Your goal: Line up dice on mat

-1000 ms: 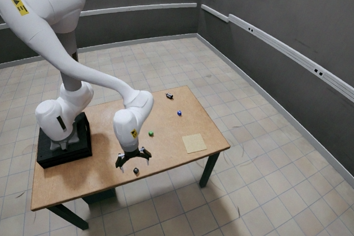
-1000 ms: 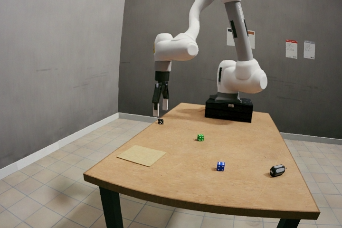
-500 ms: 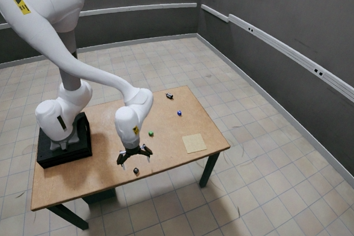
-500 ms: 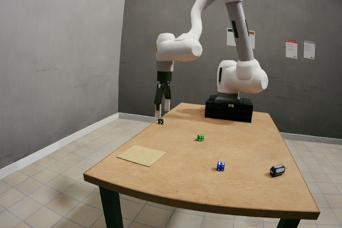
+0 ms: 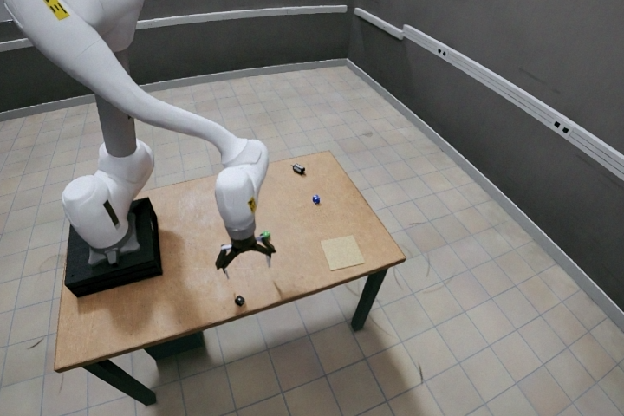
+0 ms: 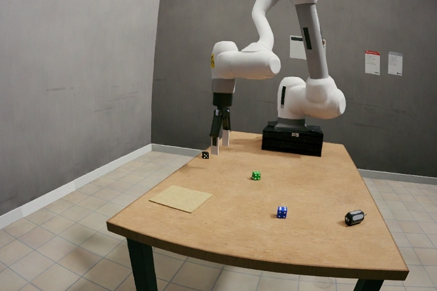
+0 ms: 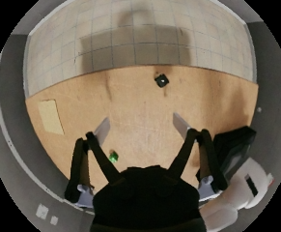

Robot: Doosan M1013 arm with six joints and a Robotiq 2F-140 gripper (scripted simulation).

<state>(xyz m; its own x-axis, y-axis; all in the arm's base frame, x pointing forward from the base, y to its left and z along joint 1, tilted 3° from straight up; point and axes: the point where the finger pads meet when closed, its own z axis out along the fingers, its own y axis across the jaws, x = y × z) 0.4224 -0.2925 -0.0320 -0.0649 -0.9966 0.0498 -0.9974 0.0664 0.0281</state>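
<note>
The green die is 12 cm ahead of my hand, 16 cm to the left of it and 6 cm below it. The rest, counted from my hand: tan mat (37 cm ahead, 3 cm to the right, 7 cm below); then blue die (40 cm ahead, 26 cm to the left, 6 cm below); then black die (6 cm behind, 8 cm to the right, 6 cm below).
</note>
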